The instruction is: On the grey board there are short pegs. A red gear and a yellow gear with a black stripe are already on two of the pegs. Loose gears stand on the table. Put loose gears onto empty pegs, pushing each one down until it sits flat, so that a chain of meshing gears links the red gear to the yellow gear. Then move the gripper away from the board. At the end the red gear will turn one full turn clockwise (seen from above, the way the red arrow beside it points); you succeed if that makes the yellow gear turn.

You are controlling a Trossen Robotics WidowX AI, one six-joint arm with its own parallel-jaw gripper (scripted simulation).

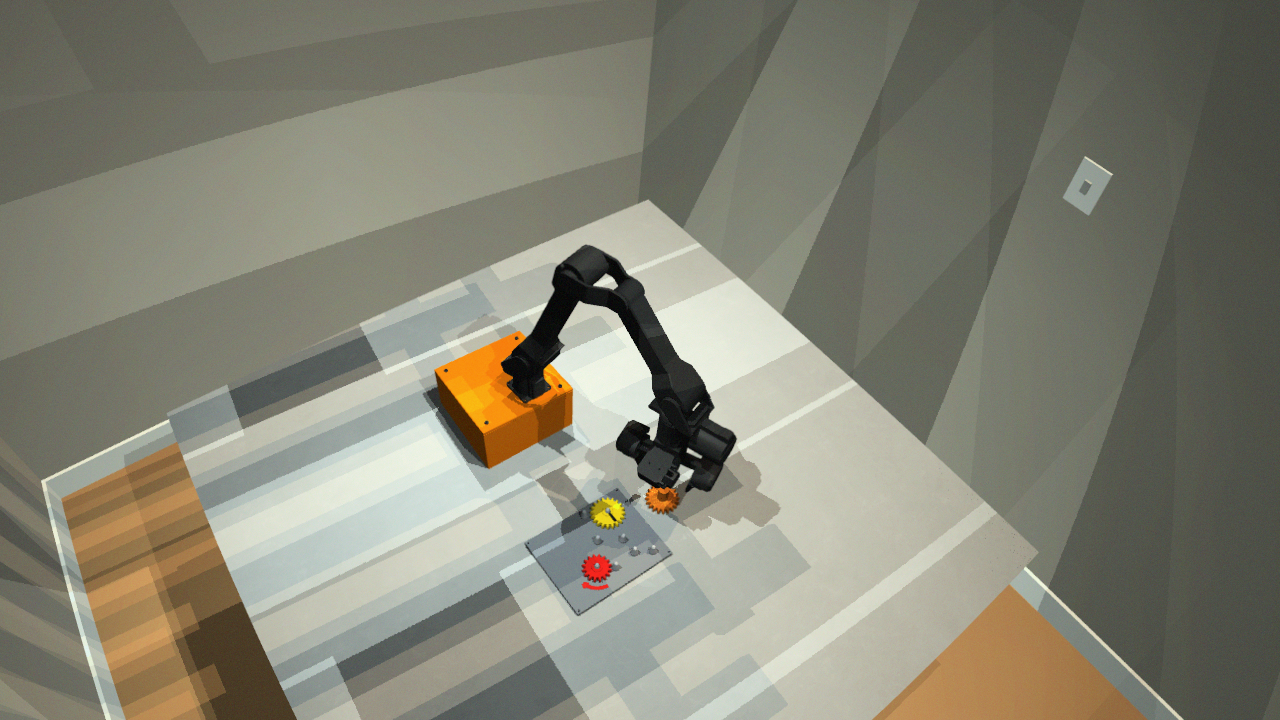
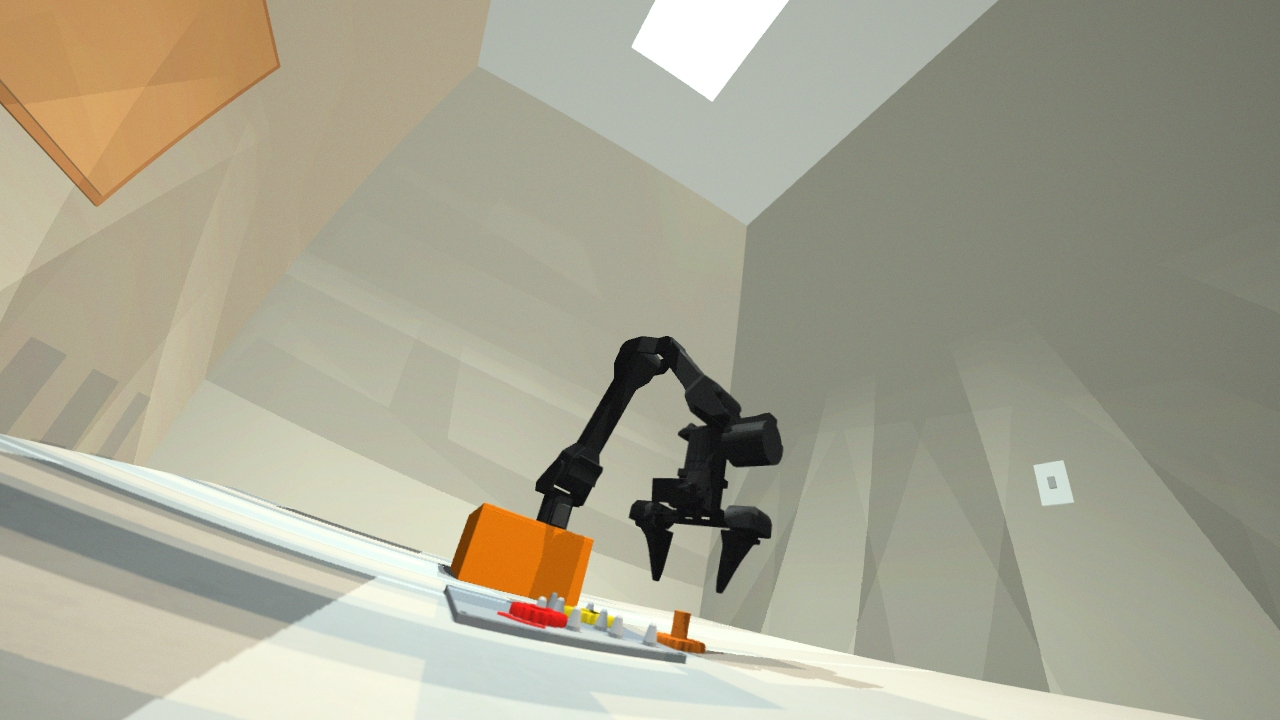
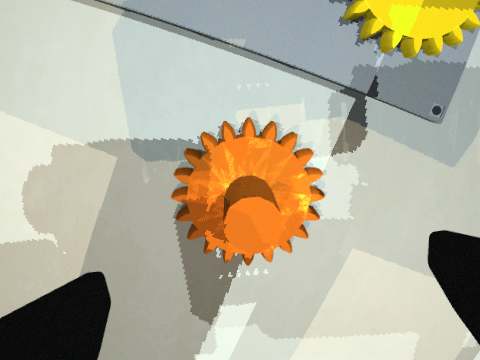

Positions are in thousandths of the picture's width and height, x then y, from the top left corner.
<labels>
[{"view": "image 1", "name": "my gripper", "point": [519,666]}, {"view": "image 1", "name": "yellow gear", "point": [481,717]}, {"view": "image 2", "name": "my gripper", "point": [536,816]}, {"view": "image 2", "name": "orange gear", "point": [529,888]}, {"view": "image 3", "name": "my gripper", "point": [561,749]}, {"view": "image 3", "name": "orange gear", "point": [516,540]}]
</labels>
